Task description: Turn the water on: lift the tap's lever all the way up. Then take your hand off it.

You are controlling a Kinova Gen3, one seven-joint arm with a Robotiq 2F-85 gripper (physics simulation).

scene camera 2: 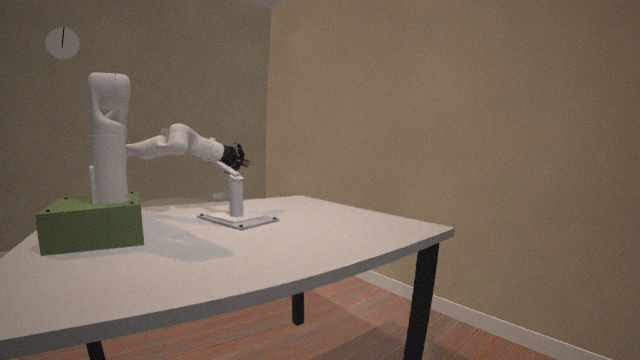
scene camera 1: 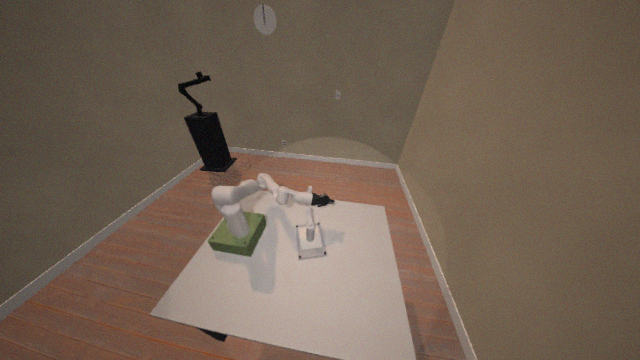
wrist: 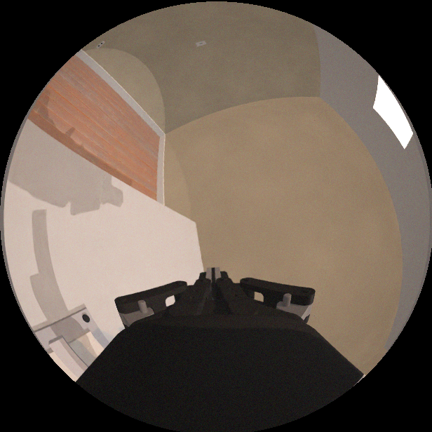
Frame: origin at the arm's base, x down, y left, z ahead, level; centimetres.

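Seen in the pictures: gripper, fingertip midpoint: [scene camera 2: 248,164] [scene camera 1: 334,201]; arm's base, link origin: [scene camera 2: 111,201] [scene camera 1: 241,231].
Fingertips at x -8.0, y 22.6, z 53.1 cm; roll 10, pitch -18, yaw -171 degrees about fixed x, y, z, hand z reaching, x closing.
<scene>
Pixels of each thing's middle, then the offset from my fingertips to it. "pt": a spot on its surface instead. Level surfaces: height alone.
- white tap, surface spot: [scene camera 2: 236,197] [scene camera 1: 308,235] pt dy -19.5, dx +10.1, dz -14.3 cm
- white table, surface height: dx +18.0 cm
- tap's short spout, body centre: [scene camera 2: 223,194] dy -10.5, dx +10.2, dz -15.3 cm
The white tap [scene camera 1: 310,233] [scene camera 2: 236,197] stands upright on its pale base plate [scene camera 1: 311,253] [scene camera 2: 260,220] [wrist: 50,333]. Its lever [scene camera 1: 312,217] [scene camera 2: 228,168] slopes steeply up from the top of the body, its free end toward the arm in the scene camera 2 view. My black gripper [scene camera 1: 332,201] [scene camera 2: 246,163] [wrist: 213,275] is shut and empty, the fingertips together. It is higher than the tap's body. In the scene camera 2 view its housing overlaps the area just above the lever; whether they touch cannot be told. The wrist view does not show the lever clearly.
The arm's green base block [scene camera 1: 232,245] [scene camera 2: 92,227] stands on the white table [scene camera 1: 350,300] [scene camera 2: 325,250], to the left of the tap. A black pedestal [scene camera 1: 209,142] with a folded black arm stands on the floor at the back left. The tap's short spout [scene camera 2: 220,196] points sideways.
</scene>
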